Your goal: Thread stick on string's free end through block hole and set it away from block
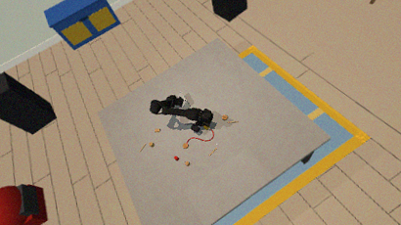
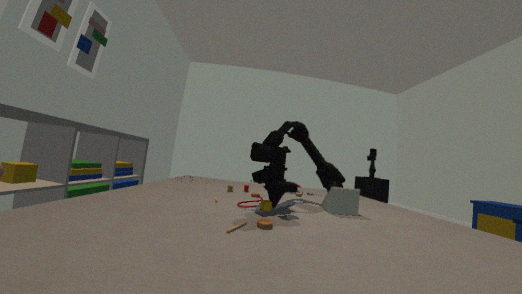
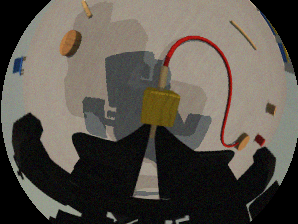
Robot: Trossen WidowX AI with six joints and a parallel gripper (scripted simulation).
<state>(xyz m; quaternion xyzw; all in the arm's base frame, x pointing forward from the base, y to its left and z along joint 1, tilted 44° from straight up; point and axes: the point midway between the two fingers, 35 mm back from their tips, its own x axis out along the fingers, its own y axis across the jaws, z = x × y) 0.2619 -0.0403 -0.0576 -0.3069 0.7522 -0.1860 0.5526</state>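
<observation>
Right now the yellow wooden block is 3 cm ahead of my gripper tip, 1 cm to the left of it and 1 cm above it. Round my gripper tip: small red piece: 30 cm to the right, 7 cm ahead, 1 cm above.
</observation>
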